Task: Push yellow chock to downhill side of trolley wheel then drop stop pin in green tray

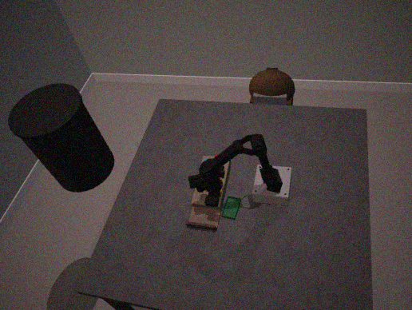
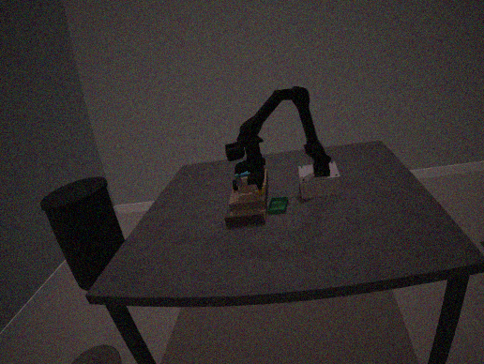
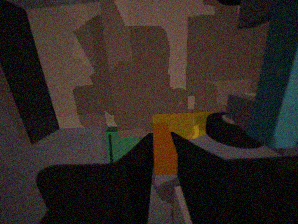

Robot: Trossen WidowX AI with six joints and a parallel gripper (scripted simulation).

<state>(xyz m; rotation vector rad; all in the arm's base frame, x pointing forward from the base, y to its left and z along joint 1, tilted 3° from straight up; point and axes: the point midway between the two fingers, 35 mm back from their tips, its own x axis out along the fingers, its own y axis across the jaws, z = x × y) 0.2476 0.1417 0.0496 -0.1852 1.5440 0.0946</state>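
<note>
Now: the yellow chock 1 cm ahead of my gripper tip, 2 cm to the right of it and 1 cm below it. From my gripper tip the other things lie so: tan ramp: 8 cm ahead, 9 cm to the right, 4 cm below; then green tray: 7 cm behind, 10 cm below; then trolley: 8 cm ahead, 9 cm to the right, 2 cm above.
</note>
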